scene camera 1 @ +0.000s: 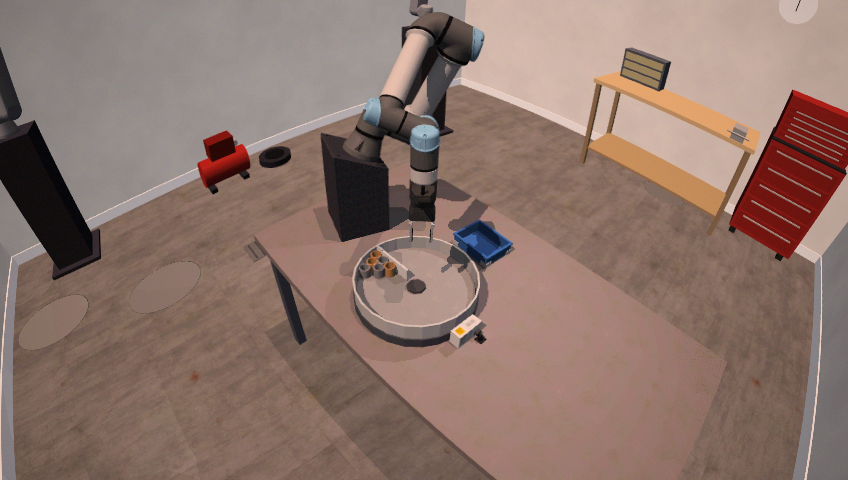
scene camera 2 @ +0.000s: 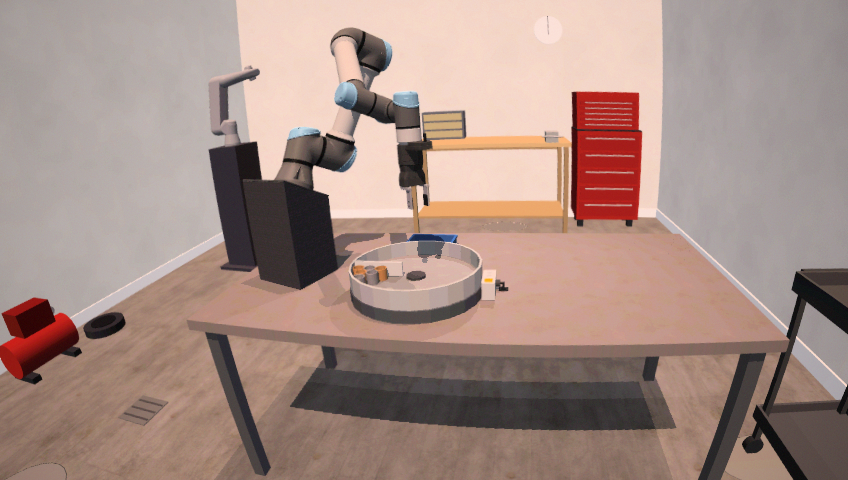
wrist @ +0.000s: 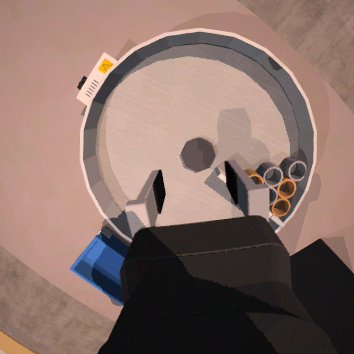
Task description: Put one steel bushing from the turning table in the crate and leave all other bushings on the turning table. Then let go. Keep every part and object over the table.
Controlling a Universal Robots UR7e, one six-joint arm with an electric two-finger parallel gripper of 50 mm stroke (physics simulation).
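Seen in the pictures: gripper, between the fingertips: point(scene camera 1: 421, 239) point(scene camera 2: 418, 207) point(wrist: 193, 177); arm's base, origin of its link: point(scene camera 1: 360, 152) point(scene camera 2: 292, 188).
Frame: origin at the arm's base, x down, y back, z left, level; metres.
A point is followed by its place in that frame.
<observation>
The turning table point(scene camera 1: 416, 310) {z -0.157, x 0.274, y -0.560 m} point(scene camera 2: 416, 298) {z -0.295, x 0.249, y -0.541 m} point(wrist: 145, 110) {z -0.091, x 0.274, y -0.604 m} is a round, high-walled dish. Several bushings are bunched in it against a white bar point(scene camera 1: 392, 261) point(scene camera 2: 393, 268), by the wall nearest the robot base. Three are grey steel: one point(scene camera 1: 365, 271) {z -0.209, x 0.239, y -0.344 m} point(wrist: 296, 170) {z -0.205, x 0.264, y -0.312 m} by the wall, one point(scene camera 1: 379, 271) {z -0.170, x 0.240, y -0.372 m} point(wrist: 272, 175) {z -0.164, x 0.270, y -0.339 m} beside it, and one point(wrist: 273, 195) {z -0.138, x 0.246, y -0.320 m} partly hidden in the wrist view. Three are orange, one point(scene camera 1: 389, 270) point(wrist: 286, 188) among the steel ones. My gripper point(scene camera 1: 421, 236) {z -0.103, x 0.043, y -0.505 m} point(scene camera 2: 418, 203) {z -0.103, x 0.043, y -0.505 m} point(wrist: 193, 177) {z -0.103, x 0.043, y -0.505 m} is open and empty, high above the dish's crate side. The blue crate point(scene camera 1: 498, 252) {z 0.265, x 0.280, y -0.522 m} point(wrist: 92, 255) {z 0.302, x 0.322, y -0.491 m} stands close by.
A white box point(scene camera 1: 465, 331) {z -0.094, x 0.269, y -0.725 m} point(scene camera 2: 488, 286) {z -0.126, x 0.281, y -0.715 m} point(wrist: 97, 79) {z -0.078, x 0.269, y -0.711 m} with a black knob sits against the dish's outer wall. The black robot pedestal point(scene camera 1: 357, 202) {z -0.076, x 0.155, y -0.089 m} point(scene camera 2: 291, 237) {z -0.151, x 0.134, y -0.068 m} point(wrist: 325, 280) {z -0.094, x 0.201, y -0.083 m} stands at the table's base end. The dish wall rises all around the bushings, and a dark hub point(scene camera 1: 415, 286) {z -0.099, x 0.266, y -0.480 m} point(scene camera 2: 415, 275) {z -0.103, x 0.266, y -0.479 m} point(wrist: 197, 154) {z -0.094, x 0.266, y -0.478 m} marks its centre.
</observation>
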